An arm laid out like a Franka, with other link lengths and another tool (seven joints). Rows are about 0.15 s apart.
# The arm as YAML. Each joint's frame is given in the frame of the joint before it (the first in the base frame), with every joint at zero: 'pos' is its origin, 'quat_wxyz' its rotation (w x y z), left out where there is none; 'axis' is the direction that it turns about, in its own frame. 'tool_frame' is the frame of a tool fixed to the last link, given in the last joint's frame.
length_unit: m
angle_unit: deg
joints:
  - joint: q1
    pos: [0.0, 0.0, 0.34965]
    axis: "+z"
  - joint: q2
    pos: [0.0, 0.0, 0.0]
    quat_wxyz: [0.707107, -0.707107, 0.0, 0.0]
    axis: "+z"
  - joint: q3
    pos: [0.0, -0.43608, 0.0]
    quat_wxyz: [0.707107, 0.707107, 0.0, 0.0]
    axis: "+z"
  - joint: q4
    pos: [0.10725, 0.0, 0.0]
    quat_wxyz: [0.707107, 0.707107, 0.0, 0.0]
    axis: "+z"
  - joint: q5
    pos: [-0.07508, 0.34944, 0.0]
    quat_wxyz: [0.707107, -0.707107, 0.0, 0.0]
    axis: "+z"
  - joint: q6
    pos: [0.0, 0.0, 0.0]
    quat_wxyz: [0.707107, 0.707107, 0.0, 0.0]
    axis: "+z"
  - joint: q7
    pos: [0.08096, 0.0, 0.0]
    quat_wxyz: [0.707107, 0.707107, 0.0, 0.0]
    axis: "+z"
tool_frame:
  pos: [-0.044, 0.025, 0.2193]
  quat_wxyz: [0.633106, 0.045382, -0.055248, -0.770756]
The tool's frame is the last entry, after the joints.
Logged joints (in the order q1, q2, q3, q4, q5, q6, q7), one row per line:
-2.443, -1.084, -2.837, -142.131, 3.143, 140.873, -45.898
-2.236, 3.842, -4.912, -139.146, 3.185, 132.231, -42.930
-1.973, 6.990, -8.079, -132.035, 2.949, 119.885, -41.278
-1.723, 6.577, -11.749, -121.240, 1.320, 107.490, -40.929
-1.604, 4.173, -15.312, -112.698, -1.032, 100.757, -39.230
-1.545, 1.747, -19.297, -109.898, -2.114, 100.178, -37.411
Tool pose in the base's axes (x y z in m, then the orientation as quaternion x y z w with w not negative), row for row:
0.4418, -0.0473, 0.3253, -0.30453, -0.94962, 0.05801, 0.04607
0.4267, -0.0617, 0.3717, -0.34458, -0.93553, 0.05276, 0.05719
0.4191, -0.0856, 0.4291, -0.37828, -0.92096, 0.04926, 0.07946
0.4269, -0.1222, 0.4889, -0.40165, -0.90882, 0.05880, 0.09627
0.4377, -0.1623, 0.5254, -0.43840, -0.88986, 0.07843, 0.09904
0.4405, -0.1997, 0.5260, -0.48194, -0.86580, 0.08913, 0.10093
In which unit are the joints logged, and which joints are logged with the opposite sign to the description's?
The joints are logged in degrees. Opposite sign: q1, q2.
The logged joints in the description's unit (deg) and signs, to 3 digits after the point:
2.443, 1.084, -2.837, -142.131, 3.143, 140.873, -45.898
2.236, -3.842, -4.912, -139.146, 3.185, 132.231, -42.930
1.973, -6.990, -8.079, -132.035, 2.949, 119.885, -41.278
1.723, -6.577, -11.749, -121.240, 1.320, 107.490, -40.929
1.604, -4.173, -15.312, -112.698, -1.032, 100.757, -39.230
1.545, -1.747, -19.297, -109.898, -2.114, 100.178, -37.411

